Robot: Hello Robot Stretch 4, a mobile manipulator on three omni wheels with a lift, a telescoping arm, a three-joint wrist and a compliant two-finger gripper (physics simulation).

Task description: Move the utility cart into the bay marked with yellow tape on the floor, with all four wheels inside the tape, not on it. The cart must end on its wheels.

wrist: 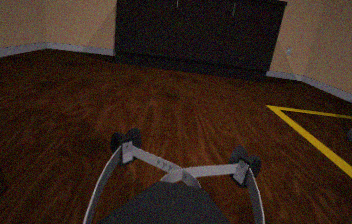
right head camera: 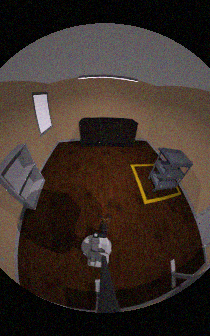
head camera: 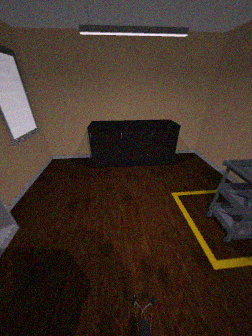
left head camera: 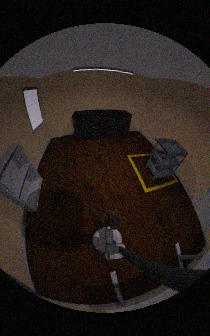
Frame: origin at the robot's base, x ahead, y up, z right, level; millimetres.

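Where they show: gripper, fingertip midpoint: [wrist: 185,149] [right head camera: 105,214] [head camera: 142,294] [left head camera: 112,206].
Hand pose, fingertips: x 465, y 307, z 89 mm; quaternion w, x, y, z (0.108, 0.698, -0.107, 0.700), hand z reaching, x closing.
Note:
After its pixels a point has its place.
The grey utility cart [head camera: 235,194] @(x 1373, y 445, z 1211 mm) [left head camera: 167,162] @(x 1175, y 444, z 1362 mm) [right head camera: 172,170] @(x 1277, y 445, z 1475 mm) stands upright on its wheels at the right, with its base within the yellow tape outline [head camera: 196,232] @(x 1193, y -26, z 813 mm) [left head camera: 160,188] [right head camera: 160,199] @(x 863, y -31, z 1251 mm) [wrist: 312,140] @(x 1365, y -26, z 785 mm). In the head view its two visible near and left wheels are inside the tape, apart from the left line. The right edge of that view cuts the cart off, and the cart hides part of the far right tape, so I cannot tell about the other wheels. My gripper [head camera: 143,301] [wrist: 185,149] @(x 465, y 307, z 89 mm) is open and empty above the floor, left of the bay and apart from the cart.
A black cabinet [head camera: 134,144] @(x 2771, y 517, z 40 mm) [left head camera: 102,124] @(x 2771, y 498, z 35 mm) [right head camera: 108,132] @(x 2773, y 495, z 41 mm) [wrist: 195,37] @(x 2769, y 376, z 22 mm) stands against the back wall. A grey shelf unit stands at the left, partly shown in the head view. The right wall runs close behind the cart. A bright panel [head camera: 16,97] @(x 2556, y 1400, z -1944 mm) is on the left wall.

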